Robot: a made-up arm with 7 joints.
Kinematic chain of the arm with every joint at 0, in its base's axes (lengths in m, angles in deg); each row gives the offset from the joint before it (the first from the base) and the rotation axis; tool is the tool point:
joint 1: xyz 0 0 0.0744 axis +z
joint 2: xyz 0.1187 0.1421 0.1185 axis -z
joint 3: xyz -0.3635 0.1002 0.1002 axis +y
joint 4: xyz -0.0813 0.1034 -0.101 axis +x
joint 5: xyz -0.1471 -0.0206 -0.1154 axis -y
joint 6: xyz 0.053 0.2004 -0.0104 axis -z
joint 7: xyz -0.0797 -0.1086 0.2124 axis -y
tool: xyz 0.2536 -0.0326 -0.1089
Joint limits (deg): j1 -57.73..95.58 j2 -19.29..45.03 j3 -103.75..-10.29 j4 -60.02..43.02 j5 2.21..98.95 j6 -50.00..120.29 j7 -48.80..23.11
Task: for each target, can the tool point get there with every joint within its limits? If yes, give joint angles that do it. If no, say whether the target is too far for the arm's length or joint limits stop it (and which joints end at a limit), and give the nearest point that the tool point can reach.
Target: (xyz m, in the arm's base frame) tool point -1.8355 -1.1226 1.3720
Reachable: no: too far | nearest point -0.8830 -0.4280 0.3683 | short by 1.548 m
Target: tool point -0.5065 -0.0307 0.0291
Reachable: yes | joints 74.76 22.69 -76.45 -4.71 76.63 17.79 -4.09
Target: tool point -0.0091 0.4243 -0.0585
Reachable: yes | joints -18.42 18.44 -83.97 -5.40 82.10 35.58 9.41
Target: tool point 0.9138 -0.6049 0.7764
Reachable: no: joint limits stop it (at a limit: joint 1, joint 2, joint 3, joint 4, joint 5, joint 6, joint 7) | nearest point 0.6078 0.0056 0.4044 | short by 0.778 m
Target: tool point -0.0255 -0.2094 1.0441
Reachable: no: joint limits stop it (at a limit: joint 1, joint 2, joint 3, joint 4, joint 6, joint 7) | nearest point -0.1668 -0.4349 0.4864 | short by 0.618 m
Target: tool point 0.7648 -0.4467 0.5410
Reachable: no: joint limits stop it (at a limit: joint 1, joint 2, joint 4, joint 5, joint 6, joint 7) | nearest point 0.6063 -0.0012 0.3879 | short by 0.497 m
